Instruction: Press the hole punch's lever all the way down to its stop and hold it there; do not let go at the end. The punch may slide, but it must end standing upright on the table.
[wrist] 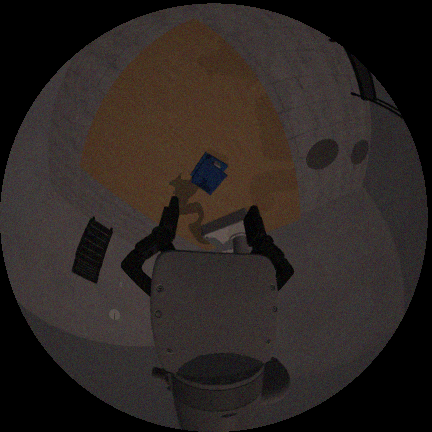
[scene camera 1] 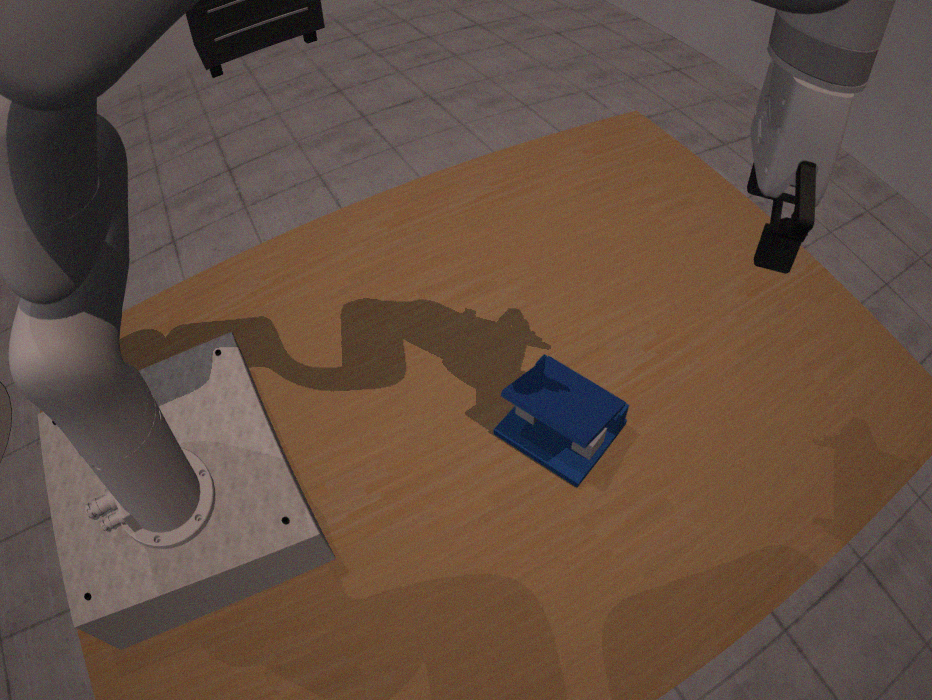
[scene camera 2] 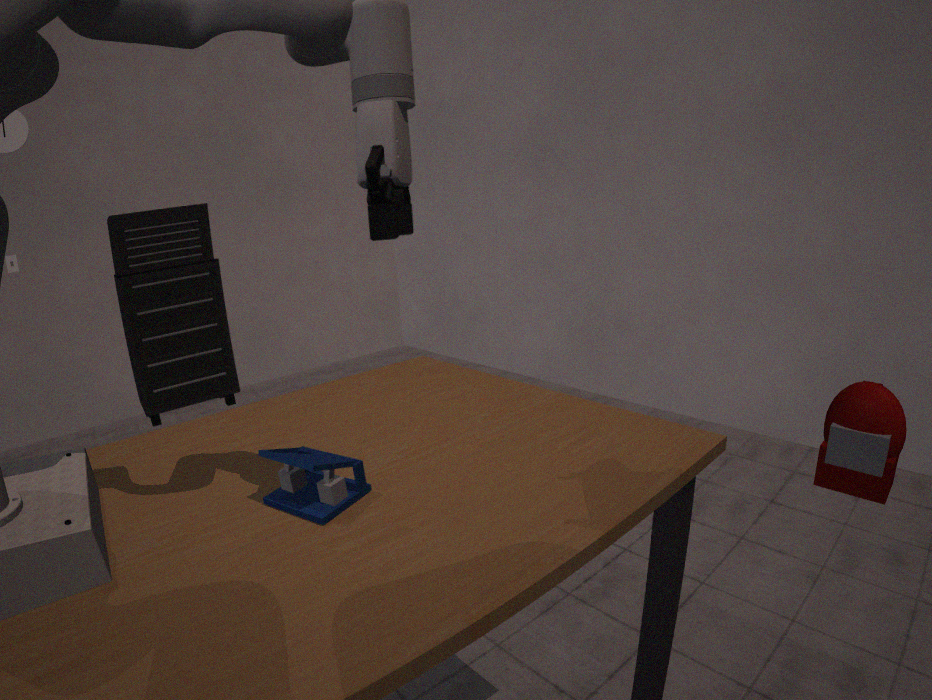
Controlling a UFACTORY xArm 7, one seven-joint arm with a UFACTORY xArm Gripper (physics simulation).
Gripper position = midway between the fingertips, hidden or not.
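Note:
I can see my gripper (scene camera 1: pixel 766 229), and I find it again in scene camera 2 (scene camera 2: pixel 393 237) and in the wrist view (wrist: pixel 213 208). A blue hole punch (scene camera 1: pixel 565 458) is here as well. The punch is also visible to me in scene camera 2 (scene camera 2: pixel 303 493), and the wrist view (wrist: pixel 221 165) shows the punch too.

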